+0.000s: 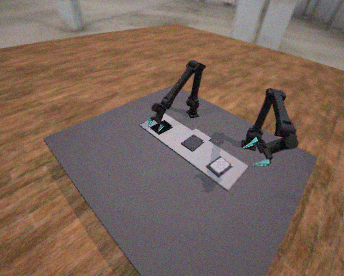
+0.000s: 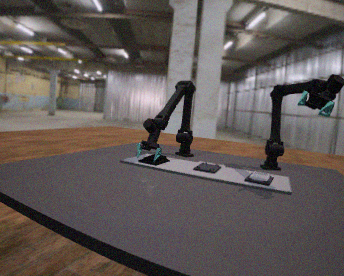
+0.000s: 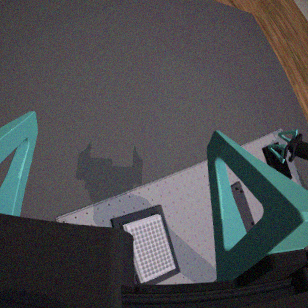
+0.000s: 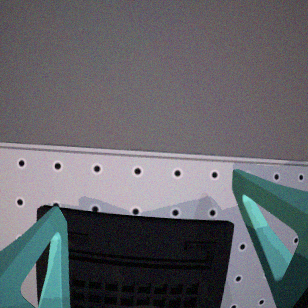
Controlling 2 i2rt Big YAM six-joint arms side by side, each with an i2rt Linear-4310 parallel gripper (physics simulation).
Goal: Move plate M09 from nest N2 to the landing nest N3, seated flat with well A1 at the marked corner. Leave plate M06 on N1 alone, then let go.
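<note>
A black plate (image 1: 162, 126) (image 2: 155, 159) (image 3: 277, 162) (image 4: 150, 240) lies at the left-hand nest; its seating and marked corner are unclear. My right gripper (image 1: 155, 127) (image 2: 148, 157) (image 4: 146, 198) is open, low above it, with fingers apart over its near edge and sides, holding nothing. A white plate (image 1: 220, 165) (image 2: 260, 176) (image 3: 151, 247) lies in the right-hand nest. The dark middle nest (image 1: 192, 143) (image 2: 207, 167) (image 3: 243, 205) holds no visible plate. Plate and nest labels are not readable. My left gripper (image 1: 248, 156) (image 2: 311, 109) (image 3: 124, 128) is open and empty, raised beyond the white plate.
The three nests are in a row on a pale perforated board (image 1: 232, 180) (image 2: 284, 184) (image 4: 30, 182). The board lies on a grey mat (image 1: 150, 210) (image 2: 150, 215) over a wooden surface (image 1: 30, 200). The left gripper's shadow falls beside and on the board.
</note>
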